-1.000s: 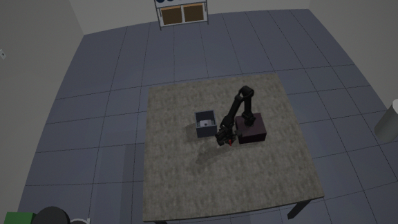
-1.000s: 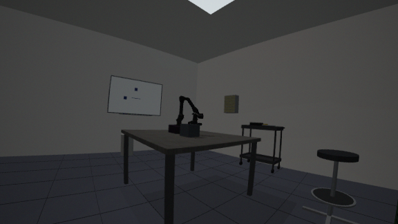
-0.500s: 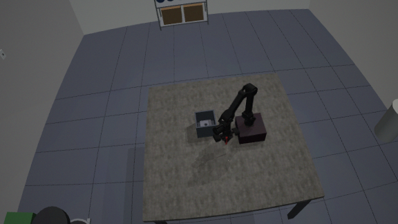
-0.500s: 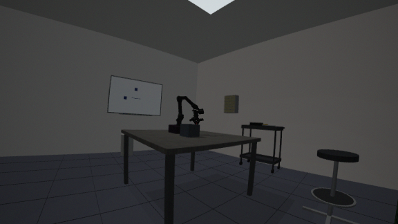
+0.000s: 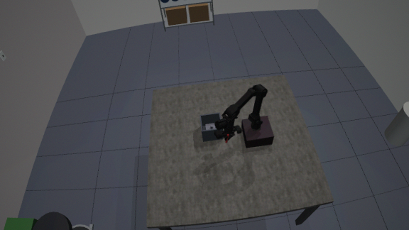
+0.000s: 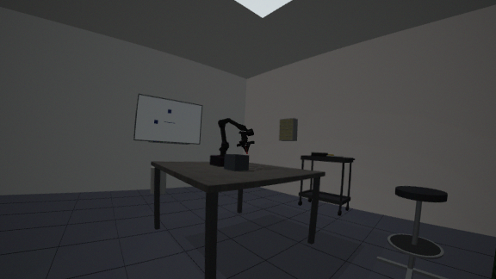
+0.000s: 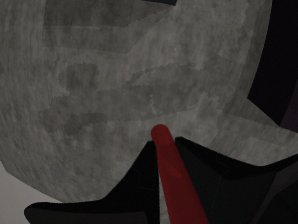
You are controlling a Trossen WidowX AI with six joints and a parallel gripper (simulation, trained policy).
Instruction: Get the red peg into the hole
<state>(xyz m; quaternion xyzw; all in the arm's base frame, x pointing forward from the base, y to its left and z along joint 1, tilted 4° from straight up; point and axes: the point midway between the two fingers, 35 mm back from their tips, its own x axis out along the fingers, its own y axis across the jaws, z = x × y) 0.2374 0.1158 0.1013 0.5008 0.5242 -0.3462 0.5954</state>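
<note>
The light plate lies 20 cm to the right of my gripper tip, 12 cm below it and 8 cm ahead of it. Also, from my gripper tip: red peg (2 cm above).
</note>
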